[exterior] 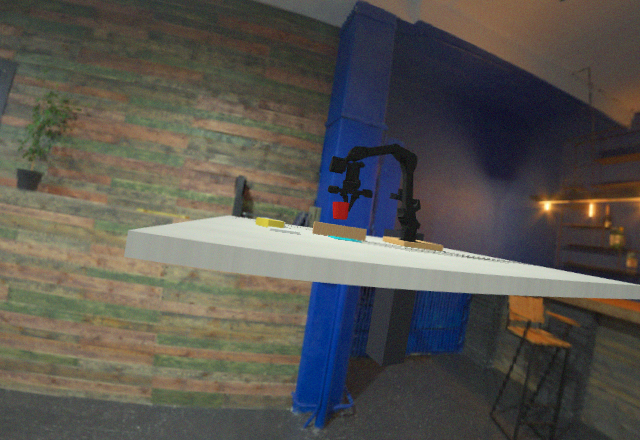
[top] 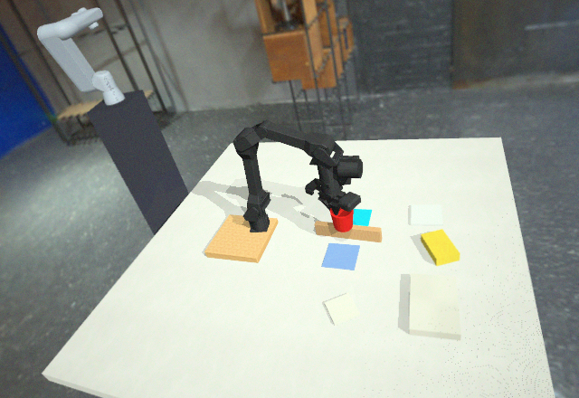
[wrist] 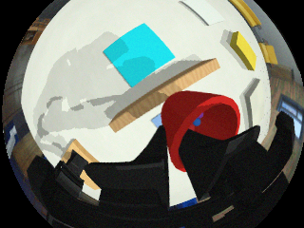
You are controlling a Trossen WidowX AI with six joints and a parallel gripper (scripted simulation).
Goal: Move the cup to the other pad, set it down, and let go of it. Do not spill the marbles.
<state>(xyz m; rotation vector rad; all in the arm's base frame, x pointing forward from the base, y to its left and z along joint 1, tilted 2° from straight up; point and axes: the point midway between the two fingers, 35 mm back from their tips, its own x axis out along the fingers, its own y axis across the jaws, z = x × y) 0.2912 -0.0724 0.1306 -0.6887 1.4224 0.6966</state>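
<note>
Right now the blue marble is 30 mm ahead of my gripper tip, 40 mm to the right of it and 20 mm below it. Also, from my gripper tip: wooden bar: 30 mm ahead, 10 mm to the left, 100 mm below; then light blue pad: 80 mm to the right, 120 mm below; then red cup: 20 mm ahead, 20 mm to the right.
</note>
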